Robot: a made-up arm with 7 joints. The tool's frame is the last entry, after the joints. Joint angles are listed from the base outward. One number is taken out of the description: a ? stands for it. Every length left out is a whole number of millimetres.
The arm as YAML. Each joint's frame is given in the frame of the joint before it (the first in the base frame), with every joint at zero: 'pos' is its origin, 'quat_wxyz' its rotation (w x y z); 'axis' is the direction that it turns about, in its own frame. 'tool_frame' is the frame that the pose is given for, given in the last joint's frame.
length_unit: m
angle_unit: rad
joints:
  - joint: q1
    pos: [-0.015, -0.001, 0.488]
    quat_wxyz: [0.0, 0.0, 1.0, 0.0]
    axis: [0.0, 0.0, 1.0]
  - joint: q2
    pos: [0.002, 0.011, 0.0]
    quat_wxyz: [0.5, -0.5, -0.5, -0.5]
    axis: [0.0, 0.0, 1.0]
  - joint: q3
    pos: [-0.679, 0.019, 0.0]
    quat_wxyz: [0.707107, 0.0, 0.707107, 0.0]
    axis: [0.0, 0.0, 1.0]
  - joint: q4
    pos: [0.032, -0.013, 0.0]
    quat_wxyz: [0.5, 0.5, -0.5, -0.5]
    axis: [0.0, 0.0, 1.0]
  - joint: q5
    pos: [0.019, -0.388, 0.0]
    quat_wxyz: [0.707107, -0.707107, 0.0, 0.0]
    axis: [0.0, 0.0, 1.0]
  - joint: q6
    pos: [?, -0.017, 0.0]
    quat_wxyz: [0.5, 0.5, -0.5, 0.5]
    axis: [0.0, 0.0, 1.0]
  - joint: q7
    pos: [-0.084, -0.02, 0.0]
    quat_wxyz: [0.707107, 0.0, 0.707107, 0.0]
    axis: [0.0, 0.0, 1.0]
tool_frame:
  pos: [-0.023, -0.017, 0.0]
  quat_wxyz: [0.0, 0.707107, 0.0, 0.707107]
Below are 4 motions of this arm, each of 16 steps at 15 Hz.
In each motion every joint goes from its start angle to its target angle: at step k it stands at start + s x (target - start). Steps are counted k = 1, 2, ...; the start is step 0. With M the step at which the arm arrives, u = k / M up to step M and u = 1 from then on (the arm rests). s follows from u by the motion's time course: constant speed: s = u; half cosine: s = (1 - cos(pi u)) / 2; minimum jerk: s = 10 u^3 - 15 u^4 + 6 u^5.
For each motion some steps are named. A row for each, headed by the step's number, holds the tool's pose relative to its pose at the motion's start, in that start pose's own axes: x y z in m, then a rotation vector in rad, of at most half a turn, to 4 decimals.
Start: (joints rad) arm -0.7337 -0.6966 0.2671 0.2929 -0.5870 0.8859 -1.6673
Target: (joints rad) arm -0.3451 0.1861 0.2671 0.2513 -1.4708 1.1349 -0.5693
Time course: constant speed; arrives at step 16
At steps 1, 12, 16:
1: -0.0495 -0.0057 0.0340 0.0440 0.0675 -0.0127
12: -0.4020 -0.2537 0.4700 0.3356 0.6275 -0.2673
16: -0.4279 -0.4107 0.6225 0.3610 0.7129 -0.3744

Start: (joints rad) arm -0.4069 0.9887 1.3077 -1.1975 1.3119 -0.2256 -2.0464
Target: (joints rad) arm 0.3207 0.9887 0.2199 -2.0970 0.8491 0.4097 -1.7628
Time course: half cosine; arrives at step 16
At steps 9, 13, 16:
9: 0.3153 -0.2224 0.1117 0.0602 0.4808 0.6091
13: 0.5002 -0.3601 0.0831 0.1963 0.6491 0.8940
16: 0.5447 -0.3941 0.0625 0.2406 0.6761 0.9631

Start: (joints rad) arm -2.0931 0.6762 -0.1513 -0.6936 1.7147 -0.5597 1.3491
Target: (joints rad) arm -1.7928 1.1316 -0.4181 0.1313 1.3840 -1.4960 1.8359
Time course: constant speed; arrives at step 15
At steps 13, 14, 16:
13: 0.4696 -0.5261 -0.0217 -0.5685 0.4062 0.4083
14: 0.5184 -0.5445 -0.0166 -0.6189 0.4090 0.3897
16: 0.5673 -0.5596 -0.0105 -0.6672 0.4061 0.3646

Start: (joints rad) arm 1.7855 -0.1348 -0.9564 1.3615 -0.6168 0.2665 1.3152
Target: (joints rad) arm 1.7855 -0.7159 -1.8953 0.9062 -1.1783 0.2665 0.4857
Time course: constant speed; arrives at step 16
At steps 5, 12, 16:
5: 0.0805 -0.2420 -0.1570 -0.2462 -0.1914 0.3609
12: 0.2882 -0.4616 -0.4457 -0.5832 -0.7512 0.6128
16: 0.4311 -0.5108 -0.6157 -0.7583 -1.1579 0.5567

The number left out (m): -0.026
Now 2 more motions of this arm.
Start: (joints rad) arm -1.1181 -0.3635 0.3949 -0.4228 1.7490 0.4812 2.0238
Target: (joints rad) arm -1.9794 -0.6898 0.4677 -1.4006 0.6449 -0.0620 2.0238
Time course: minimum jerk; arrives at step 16
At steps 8, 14, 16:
8: -0.0759 -0.0220 -0.4116 -0.8240 -0.2431 -0.2600
14: 0.0994 -0.1647 -0.7900 -1.1673 -0.5259 -0.9254
16: 0.1094 -0.1698 -0.7998 -1.1681 -0.5335 -0.9516

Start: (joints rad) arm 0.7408 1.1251 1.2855 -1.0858 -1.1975 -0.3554 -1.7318
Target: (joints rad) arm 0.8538 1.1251 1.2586 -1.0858 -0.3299 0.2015 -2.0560
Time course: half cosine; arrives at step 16
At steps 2, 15, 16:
2: 0.0024 -0.0015 0.0021 0.0212 0.0239 -0.0045
15: 0.0754 -0.0834 0.0380 0.5995 0.5494 0.1767
16: 0.0762 -0.0845 0.0380 0.6058 0.5532 0.1811

